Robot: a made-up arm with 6 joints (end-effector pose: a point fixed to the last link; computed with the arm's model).
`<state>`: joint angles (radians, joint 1 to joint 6).
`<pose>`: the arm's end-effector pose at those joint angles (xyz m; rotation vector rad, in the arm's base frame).
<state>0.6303 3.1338 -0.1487 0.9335 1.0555 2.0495</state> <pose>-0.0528 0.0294 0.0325 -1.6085 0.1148 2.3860</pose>
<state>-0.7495 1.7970 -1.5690 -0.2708 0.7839 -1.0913</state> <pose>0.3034 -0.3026 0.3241 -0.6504 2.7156 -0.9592</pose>
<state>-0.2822 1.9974 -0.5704 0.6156 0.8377 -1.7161</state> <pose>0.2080 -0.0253 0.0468 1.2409 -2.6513 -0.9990</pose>
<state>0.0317 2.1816 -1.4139 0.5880 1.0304 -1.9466</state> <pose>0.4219 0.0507 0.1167 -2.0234 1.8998 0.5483</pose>
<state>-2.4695 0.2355 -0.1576 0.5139 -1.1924 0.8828</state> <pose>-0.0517 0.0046 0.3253 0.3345 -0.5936 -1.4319</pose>
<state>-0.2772 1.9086 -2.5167 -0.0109 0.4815 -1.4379</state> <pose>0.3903 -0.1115 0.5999 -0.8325 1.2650 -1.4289</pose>
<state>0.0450 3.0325 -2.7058 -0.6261 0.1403 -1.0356</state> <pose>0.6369 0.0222 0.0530 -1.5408 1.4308 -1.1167</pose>
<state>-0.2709 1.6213 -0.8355 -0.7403 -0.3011 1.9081</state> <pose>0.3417 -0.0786 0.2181 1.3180 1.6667 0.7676</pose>
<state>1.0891 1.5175 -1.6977 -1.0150 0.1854 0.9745</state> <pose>0.1785 0.3149 0.5272 -0.6529 1.2922 0.7627</pose>
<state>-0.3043 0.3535 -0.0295 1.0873 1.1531 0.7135</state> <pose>0.0616 0.0471 0.1841 -1.7345 -2.0528 -1.5329</pose>
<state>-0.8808 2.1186 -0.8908 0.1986 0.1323 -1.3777</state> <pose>0.2201 -0.2635 0.0361 -0.4455 2.9093 -0.3624</pose>
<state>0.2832 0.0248 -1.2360 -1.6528 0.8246 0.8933</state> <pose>-0.1985 -0.1175 0.5029 0.6211 0.5780 -0.5595</pose>
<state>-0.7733 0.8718 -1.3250 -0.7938 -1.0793 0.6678</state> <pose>0.0908 -0.0197 0.5982 -0.5516 0.4225 -0.4929</pose>
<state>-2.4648 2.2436 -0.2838 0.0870 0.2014 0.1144</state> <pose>-0.0860 -0.0708 -0.0124 -2.7870 -0.6712 -0.6768</pose>
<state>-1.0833 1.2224 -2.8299 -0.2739 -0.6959 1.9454</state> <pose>-0.0699 0.1608 0.7383 -0.8259 0.0337 0.5431</pose>
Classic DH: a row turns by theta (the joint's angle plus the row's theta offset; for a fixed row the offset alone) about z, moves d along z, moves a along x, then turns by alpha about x. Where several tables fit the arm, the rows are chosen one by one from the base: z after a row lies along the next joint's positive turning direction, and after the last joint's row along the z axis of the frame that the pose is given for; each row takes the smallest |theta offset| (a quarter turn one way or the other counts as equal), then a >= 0, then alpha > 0; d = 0 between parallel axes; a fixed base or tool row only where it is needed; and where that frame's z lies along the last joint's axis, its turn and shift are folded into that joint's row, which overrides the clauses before.
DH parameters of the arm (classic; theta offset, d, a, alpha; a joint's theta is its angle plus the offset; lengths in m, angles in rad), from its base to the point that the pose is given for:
joint 1: 0 0.13 0 -1.5708
joint 2: 0.1358 0 -0.2882 0
joint 3: 1.3478 0 -0.0244 1.5708
joint 4: 0 0.278 0 -1.5708
joint 5: 0 0 0 1.5708
joint 6: 0 0.0784 0 0

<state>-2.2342 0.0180 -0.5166 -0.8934 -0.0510 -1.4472</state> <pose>0.0042 0.0003 0.3936 0.0980 -1.0698 1.5826</pose>
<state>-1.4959 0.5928 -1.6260 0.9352 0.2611 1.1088</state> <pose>0.0108 0.0732 0.6457 0.6421 0.0854 0.5767</pose>
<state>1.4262 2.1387 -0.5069 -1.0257 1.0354 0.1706</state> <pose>0.0836 0.1740 0.0316 2.3151 -1.0800 1.3913</pose>
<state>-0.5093 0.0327 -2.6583 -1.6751 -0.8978 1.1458</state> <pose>-0.4844 0.3404 0.2979 -0.8441 -1.0651 -1.3906</pose>
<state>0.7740 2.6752 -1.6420 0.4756 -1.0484 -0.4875</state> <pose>0.3985 0.3460 0.0159 -0.4375 1.4619 0.1193</pose>
